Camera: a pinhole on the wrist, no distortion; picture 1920 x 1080 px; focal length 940.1 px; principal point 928.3 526.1 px. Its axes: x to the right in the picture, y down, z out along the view. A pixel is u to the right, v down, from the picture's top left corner.
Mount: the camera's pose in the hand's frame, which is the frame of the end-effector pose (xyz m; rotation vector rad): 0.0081 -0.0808 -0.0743 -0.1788 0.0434 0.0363
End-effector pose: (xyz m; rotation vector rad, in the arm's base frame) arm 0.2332 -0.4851 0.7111 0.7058 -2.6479 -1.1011
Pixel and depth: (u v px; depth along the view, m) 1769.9 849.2 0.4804
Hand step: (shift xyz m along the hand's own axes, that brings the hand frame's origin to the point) 0.4501 0.1812 0.3488
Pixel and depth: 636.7 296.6 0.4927
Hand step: -0.1200 -0.1160 0.4385
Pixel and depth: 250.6 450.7 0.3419
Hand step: -0.2232 -0.0547 0.2781
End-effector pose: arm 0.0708 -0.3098 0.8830 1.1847 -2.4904 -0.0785
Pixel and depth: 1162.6 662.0 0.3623
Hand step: 0.1106 0.0383 0.2684
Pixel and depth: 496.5 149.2 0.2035
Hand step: -0.0738 -0.1277 0.1445
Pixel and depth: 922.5 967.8 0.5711
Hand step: 0.0167 0.2849 0.4398
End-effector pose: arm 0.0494 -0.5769 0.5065 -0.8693 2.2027 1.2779
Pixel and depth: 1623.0 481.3 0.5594
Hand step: 0.4442 0.0062 0.4612
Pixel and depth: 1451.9 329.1 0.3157
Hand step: 0.1989 -0.0838 0.2396
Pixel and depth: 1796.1 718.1 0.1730
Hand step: 0.1730 -0.0100 0.0821
